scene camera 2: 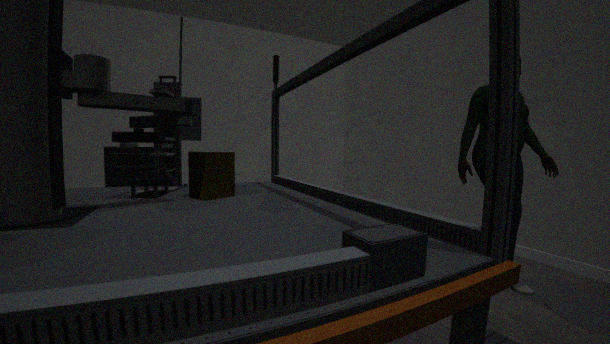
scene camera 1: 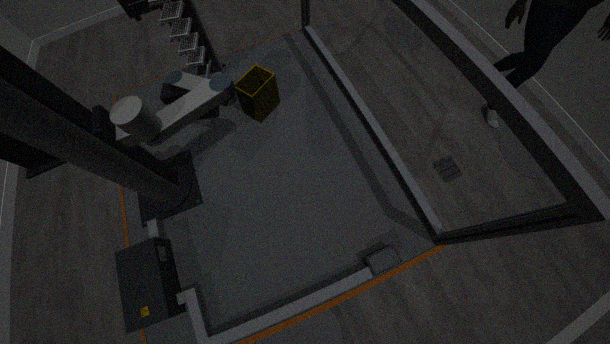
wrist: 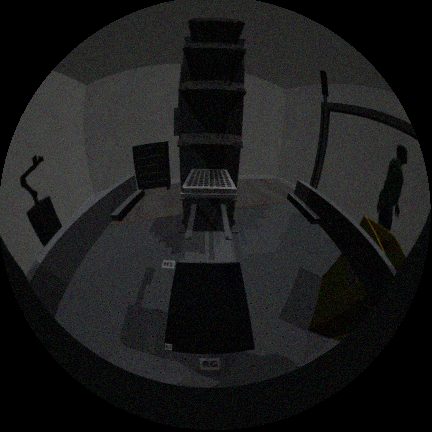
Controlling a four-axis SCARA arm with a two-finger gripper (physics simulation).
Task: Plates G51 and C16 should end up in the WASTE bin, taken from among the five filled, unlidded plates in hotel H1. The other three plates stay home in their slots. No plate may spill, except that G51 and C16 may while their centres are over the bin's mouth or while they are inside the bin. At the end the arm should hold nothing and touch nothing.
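Seen in the pictures: gripper, fingertip midpoint: (scene camera 2: 154, 145) (scene camera 1: 191, 68) (wrist: 217, 182); arm's base, origin of the base link: (scene camera 2: 34, 221) (scene camera 1: 168, 187).
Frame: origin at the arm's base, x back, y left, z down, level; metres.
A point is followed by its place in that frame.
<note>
Hotel H1 (scene camera 1: 210, 49) @[x -0.426, y 0.583, z -0.176 m] (scene camera 2: 167, 89) (wrist: 212, 86) is a tall dark tower of shelves, straight ahead in the wrist view. Pale gridded plates show in it in scene camera 1, one of them a plate (scene camera 1: 188, 42) @[x -0.348, y 0.536, z -0.282 m]. The lowest plate (wrist: 208, 181) @[x -0.339, y 0.510, z -0.206 m] lies level in its slot in the wrist view. No plate label is readable. My gripper (wrist: 217, 182) @[x -0.319, y 0.407, z -0.240 m] is open and empty, its fingers wide apart at left and right, facing the hotel; the plate appears beyond and between the fingertips. The WASTE bin (scene camera 1: 260, 100) @[x -0.563, y 0.157, z -0.154 m] (scene camera 2: 212, 175) @[x -0.562, y 0.159, z -0.115 m] (wrist: 340, 292) @[x -0.508, y 0.264, z -0.104 m], yellow and open-topped, stands upright to the right.
A dark flat-topped block (wrist: 210, 305) @[x -0.304, y 0.366, z -0.073 m] stands below the gripper, behind the RG label (wrist: 210, 364) @[x -0.275, y 0.267, z -0.013 m]. A dark slotted panel (wrist: 151, 165) stands at the back left. A grey box (scene camera 1: 384, 260) @[x -0.751, y -0.669, z -0.088 m] (scene camera 2: 385, 250) @[x -0.718, y -0.705, z -0.074 m] sits at the deck's corner. A person (scene camera 2: 500, 135) (wrist: 392, 185) stands outside the frame.
</note>
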